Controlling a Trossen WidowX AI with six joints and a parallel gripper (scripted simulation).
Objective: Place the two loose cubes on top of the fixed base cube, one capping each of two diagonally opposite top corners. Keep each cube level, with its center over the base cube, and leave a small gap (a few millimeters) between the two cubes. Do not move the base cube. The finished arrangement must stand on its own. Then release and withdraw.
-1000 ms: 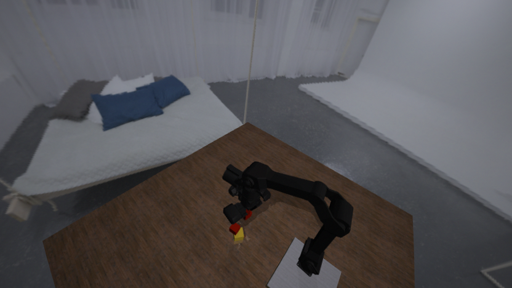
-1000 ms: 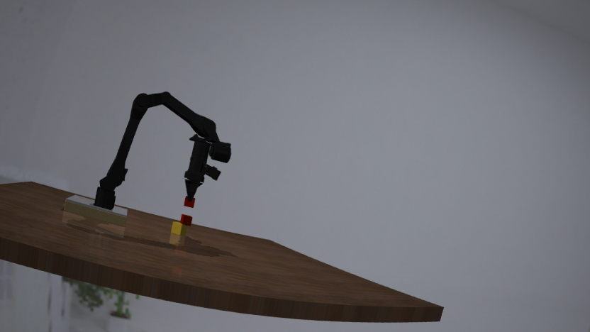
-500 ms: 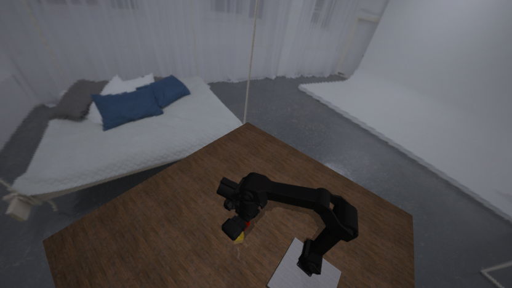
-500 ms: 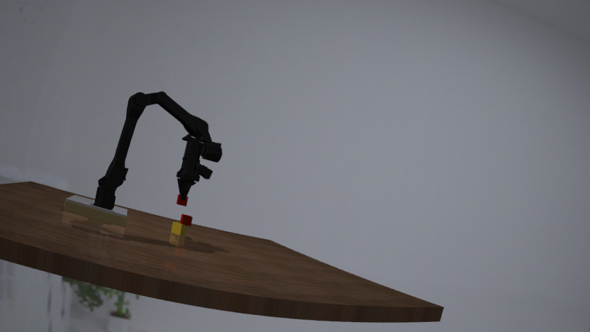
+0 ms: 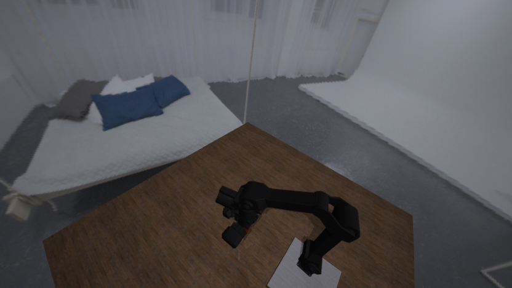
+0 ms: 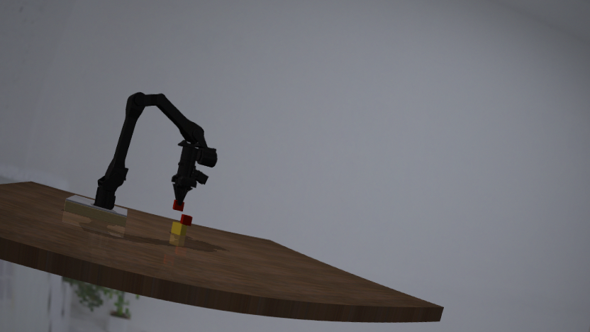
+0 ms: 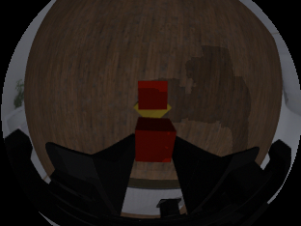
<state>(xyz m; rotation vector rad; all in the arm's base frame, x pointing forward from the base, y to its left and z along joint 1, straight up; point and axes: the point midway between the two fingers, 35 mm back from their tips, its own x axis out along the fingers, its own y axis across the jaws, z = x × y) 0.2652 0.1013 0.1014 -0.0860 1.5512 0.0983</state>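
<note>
Now: gripper tip 2 cm short of the yellow cube and 8 cm above it.
</note>
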